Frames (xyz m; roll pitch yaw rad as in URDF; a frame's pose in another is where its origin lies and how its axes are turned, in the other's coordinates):
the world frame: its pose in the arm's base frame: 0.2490 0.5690 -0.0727 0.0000 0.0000 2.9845
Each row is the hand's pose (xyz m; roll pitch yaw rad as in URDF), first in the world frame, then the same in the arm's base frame.
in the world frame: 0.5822 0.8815 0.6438 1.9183 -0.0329 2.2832
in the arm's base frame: -0.4639 -0.2106 0.5711 1.9183 -0.0329 -1.0155
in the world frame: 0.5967 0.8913 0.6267 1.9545 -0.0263 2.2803
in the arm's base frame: -0.4798 -0.2180 0.5540 1.9545 -0.0263 -1.0184
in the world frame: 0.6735 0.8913 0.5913 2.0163 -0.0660 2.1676
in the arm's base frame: -0.5556 -0.2060 0.5186 2.0163 -0.0660 -1.1311
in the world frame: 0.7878 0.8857 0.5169 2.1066 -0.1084 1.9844
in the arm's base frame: -0.6677 -0.1825 0.4442 2.1066 -0.1084 -1.3143
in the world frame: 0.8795 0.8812 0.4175 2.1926 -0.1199 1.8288
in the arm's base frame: -0.7575 -0.1638 0.3448 2.1926 -0.1199 -1.4699
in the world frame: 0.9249 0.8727 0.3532 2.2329 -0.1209 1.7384
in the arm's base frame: -0.8010 -0.1483 0.2805 2.2329 -0.1209 -1.5603
